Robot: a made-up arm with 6 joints.
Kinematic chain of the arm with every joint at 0, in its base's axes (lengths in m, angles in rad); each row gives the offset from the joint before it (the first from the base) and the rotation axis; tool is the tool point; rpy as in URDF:
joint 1: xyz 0 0 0.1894 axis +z
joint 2: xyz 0 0 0 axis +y
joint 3: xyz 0.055 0 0.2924 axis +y
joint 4: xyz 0.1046 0 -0.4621 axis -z
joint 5: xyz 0 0 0 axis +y
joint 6: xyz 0.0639 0 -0.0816 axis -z
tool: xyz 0 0 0 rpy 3.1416 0 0
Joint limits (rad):
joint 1: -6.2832..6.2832
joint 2: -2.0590..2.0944
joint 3: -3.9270..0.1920
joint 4: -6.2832..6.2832
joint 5: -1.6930..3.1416
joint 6: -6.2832..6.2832
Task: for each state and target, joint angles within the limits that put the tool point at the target. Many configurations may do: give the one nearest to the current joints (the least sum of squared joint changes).
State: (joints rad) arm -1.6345 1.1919 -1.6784 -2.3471 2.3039 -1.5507
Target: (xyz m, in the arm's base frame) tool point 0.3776 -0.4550 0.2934
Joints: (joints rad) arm -0.7675 0.4284 -1.2948 -2.3052 2.7935 -1.5507
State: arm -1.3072 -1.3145 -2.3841 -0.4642 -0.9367 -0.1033
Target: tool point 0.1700 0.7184 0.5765
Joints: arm -1.7466 -1.3332 -2.4971 -0.4481 -0.5269 -0.1033
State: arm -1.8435 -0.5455 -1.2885 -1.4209 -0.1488 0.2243
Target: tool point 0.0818 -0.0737 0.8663
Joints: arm -1.6363 -0.9280 -1.4603 -1.4330 -0.3368 0.2243
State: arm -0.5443 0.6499 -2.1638 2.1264 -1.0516 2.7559
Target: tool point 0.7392 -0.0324 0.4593
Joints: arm 0.0742 0.7816 -2.4354 2.0429 -0.5685 2.7559
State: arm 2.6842 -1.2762 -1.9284 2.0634 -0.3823 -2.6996
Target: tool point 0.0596 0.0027 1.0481
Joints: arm 2.7087 -0.4189 -2.5284 1.9234 0.3782 -2.6996
